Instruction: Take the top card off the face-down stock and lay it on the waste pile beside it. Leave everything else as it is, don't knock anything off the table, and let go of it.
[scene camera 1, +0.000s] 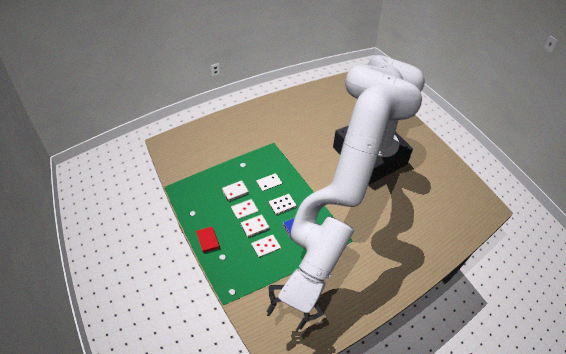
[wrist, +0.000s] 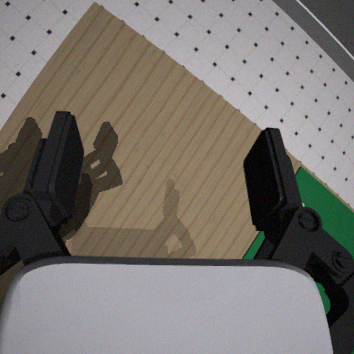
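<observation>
A red face-down block of cards (scene camera 1: 208, 239) lies at the left part of the green mat. A blue block (scene camera 1: 289, 227) shows partly past the arm, which hides the rest. I cannot tell which is the stock. White face-up piles include one with two black pips (scene camera 1: 269, 182) and one with several black pips (scene camera 1: 282, 204), in line with the blue block. Which pile is the waste is unclear. My gripper (scene camera 1: 285, 321) (wrist: 168, 137) is wide open and empty, above the wood in front of the mat, away from all cards.
Face-up cards with red pips (scene camera 1: 235, 190) (scene camera 1: 244, 208) (scene camera 1: 255, 225) (scene camera 1: 266, 246) form a row on the green mat (scene camera 1: 210, 192) (wrist: 327, 195). Small white discs (scene camera 1: 242, 165) (scene camera 1: 192, 213) (scene camera 1: 222, 257) (scene camera 1: 232, 292) lie on it. The wooden table (scene camera 1: 200, 150) (wrist: 165, 90) has an edge near the gripper.
</observation>
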